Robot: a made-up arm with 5 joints. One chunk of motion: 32 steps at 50 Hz.
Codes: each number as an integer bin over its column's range. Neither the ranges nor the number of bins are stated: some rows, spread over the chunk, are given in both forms.
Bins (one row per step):
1: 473 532 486 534 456
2: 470 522 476 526 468
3: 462 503 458 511 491
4: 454 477 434 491 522
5: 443 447 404 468 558
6: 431 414 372 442 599
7: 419 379 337 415 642
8: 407 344 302 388 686
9: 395 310 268 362 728
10: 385 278 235 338 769
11: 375 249 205 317 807
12: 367 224 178 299 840
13: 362 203 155 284 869
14: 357 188 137 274 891
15: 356 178 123 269 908
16: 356 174 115 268 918
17: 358 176 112 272 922
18: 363 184 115 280 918
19: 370 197 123 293 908
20: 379 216 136 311 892
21: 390 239 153 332 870
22: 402 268 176 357 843
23: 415 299 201 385 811
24: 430 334 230 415 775
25: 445 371 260 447 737
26: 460 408 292 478 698
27: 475 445 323 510 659
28: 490 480 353 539 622
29: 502 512 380 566 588
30: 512 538 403 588 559
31: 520 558 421 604 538
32: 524 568 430 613 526
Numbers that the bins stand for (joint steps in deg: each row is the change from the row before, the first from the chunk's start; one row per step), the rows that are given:
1: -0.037 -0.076 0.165 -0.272 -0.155
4: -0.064 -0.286 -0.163 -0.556 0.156
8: -0.130 -0.791 -0.995 -1.237 0.927
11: -0.174 -1.153 -1.607 -1.706 1.497
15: -0.201 -1.423 -2.124 -2.023 1.972
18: -0.191 -1.400 -2.175 -1.950 2.019
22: -0.137 -1.081 -1.790 -1.441 1.666
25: -0.076 -0.689 -1.260 -0.847 1.167
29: 0.004 -0.152 -0.504 -0.061 0.466
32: 0.034 0.061 -0.188 0.250 0.175
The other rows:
2: -0.041 -0.114 0.102 -0.325 -0.098
3: -0.053 -0.187 -0.012 -0.424 0.010
5: -0.079 -0.400 -0.352 -0.708 0.325
6: -0.096 -0.525 -0.554 -0.880 0.518
7: -0.113 -0.658 -0.775 -1.058 0.720
9: -0.146 -0.921 -1.210 -1.408 1.125
10: -0.160 -1.043 -1.418 -1.567 1.318
12: -0.186 -1.248 -1.777 -1.825 1.652
13: -0.193 -1.328 -1.923 -1.924 1.788
14: -0.200 -1.385 -2.036 -1.990 1.892
16: -0.201 -1.438 -2.175 -2.029 2.019
17: -0.198 -1.431 -2.194 -2.003 2.038
19: -0.181 -1.351 -2.124 -1.864 1.972
20: -0.169 -1.278 -2.042 -1.745 1.897
21: -0.153 -1.191 -1.935 -1.607 1.793
23: -0.118 -0.963 -1.632 -1.256 1.516
24: -0.097 -0.830 -1.450 -1.058 1.346
26: -0.055 -0.548 -1.059 -0.642 0.984
27: -0.034 -0.407 -0.863 -0.431 0.800
28: -0.013 -0.274 -0.674 -0.239 0.626
30: 0.018 -0.054 -0.359 0.085 0.330
31: 0.029 0.023 -0.245 0.190 0.231

